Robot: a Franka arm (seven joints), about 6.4 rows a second.
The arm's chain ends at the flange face. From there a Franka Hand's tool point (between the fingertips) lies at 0.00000 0.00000 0.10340 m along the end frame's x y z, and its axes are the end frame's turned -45 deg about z.
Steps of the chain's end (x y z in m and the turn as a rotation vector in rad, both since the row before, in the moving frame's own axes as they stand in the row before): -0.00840, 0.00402, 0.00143, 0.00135, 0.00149, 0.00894; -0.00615, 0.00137, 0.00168, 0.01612, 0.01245, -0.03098; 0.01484, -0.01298, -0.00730, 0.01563, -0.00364, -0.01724; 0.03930, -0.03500, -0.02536, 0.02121, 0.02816, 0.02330; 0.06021, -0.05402, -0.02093, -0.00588, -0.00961, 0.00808; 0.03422, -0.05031, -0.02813, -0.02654, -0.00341, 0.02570; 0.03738, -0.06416, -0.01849, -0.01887, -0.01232, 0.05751; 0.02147, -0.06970, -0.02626, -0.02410, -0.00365, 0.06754
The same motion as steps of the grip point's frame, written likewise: -0.00857, -0.00309, 0.00143, -0.00010, 0.00201, 0.00894; -0.00323, -0.00368, 0.00166, 0.00260, 0.02020, -0.03098; 0.02054, -0.00010, -0.00731, 0.01363, 0.00848, -0.01724; 0.05614, 0.00359, -0.02542, -0.00491, 0.03491, 0.02330; 0.07964, 0.00410, -0.02094, 0.00264, -0.01095, 0.00808; 0.05756, -0.00971, -0.02817, -0.01636, -0.02118, 0.02570; 0.06951, -0.01852, -0.01852, -0.00463, -0.02205, 0.05751; 0.06239, -0.03268, -0.02629, -0.01446, -0.01962, 0.06754
